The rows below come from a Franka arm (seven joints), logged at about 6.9 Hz.
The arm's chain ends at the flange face. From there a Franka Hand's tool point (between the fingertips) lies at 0.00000 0.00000 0.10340 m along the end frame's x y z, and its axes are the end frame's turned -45 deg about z.
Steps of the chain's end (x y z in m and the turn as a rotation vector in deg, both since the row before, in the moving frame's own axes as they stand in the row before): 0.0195, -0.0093, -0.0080, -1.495, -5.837, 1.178; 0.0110, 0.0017, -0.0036, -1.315, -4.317, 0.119; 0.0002, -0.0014, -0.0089, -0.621, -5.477, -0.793; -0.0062, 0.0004, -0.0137, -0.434, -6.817, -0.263; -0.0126, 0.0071, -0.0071, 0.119, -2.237, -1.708; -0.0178, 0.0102, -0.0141, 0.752, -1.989, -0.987; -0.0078, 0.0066, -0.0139, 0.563, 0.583, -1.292
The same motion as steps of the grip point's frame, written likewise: 0.0111, 0.0016, -0.0086, 3.070, -5.185, 1.178; -0.0006, 0.0051, -0.0039, 2.123, -3.982, 0.119; -0.0067, -0.0070, -0.0094, 3.434, -4.312, -0.793; -0.0139, -0.0122, -0.0144, 4.513, -5.127, -0.263; -0.0167, -0.0069, -0.0072, 1.666, -1.498, -1.708; -0.0214, -0.0089, -0.0142, 1.938, -0.875, -0.987; -0.0087, -0.0008, -0.0139, -0.014, 0.810, -1.292
